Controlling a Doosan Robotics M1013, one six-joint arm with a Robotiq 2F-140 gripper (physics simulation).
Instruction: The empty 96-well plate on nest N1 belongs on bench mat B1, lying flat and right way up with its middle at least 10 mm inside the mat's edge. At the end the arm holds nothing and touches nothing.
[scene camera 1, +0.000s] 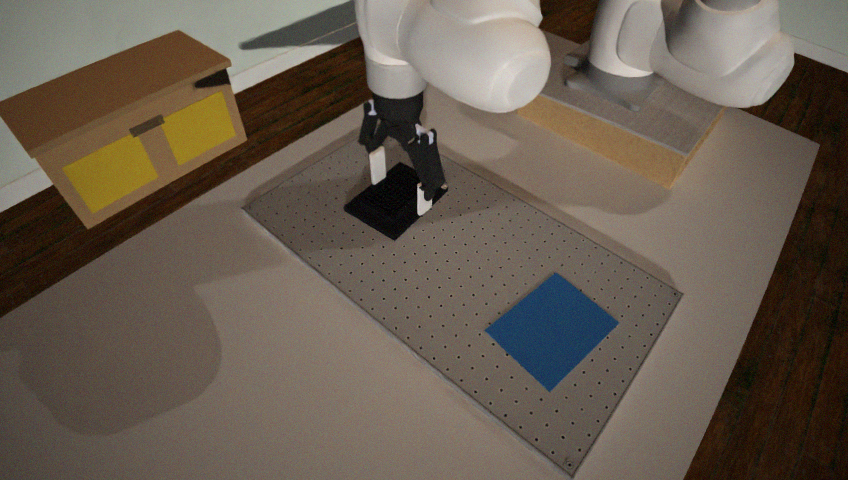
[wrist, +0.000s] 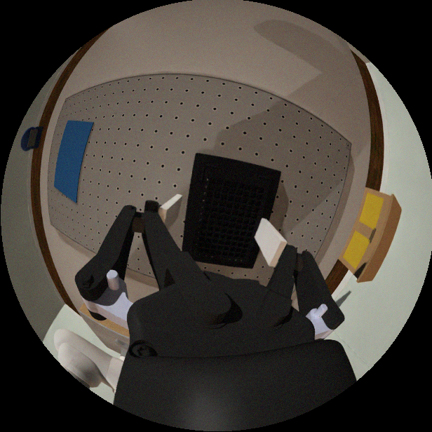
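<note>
The dark 96-well plate lies flat in a black nest on the perforated board; its grid of wells faces up. Plate and nest are both black, and their edges are hard to tell apart. The gripper is open, with nothing held. It points down over the plate, with one white pad toward each side of it; whether a pad touches plate or nest I cannot tell. The blue bench mat lies flat near the other end of the board, with nothing on it.
The perforated board carries nest and mat. The arm's base stands on a wooden block behind the board. A brown chest with yellow panels stands beyond the table's edge.
</note>
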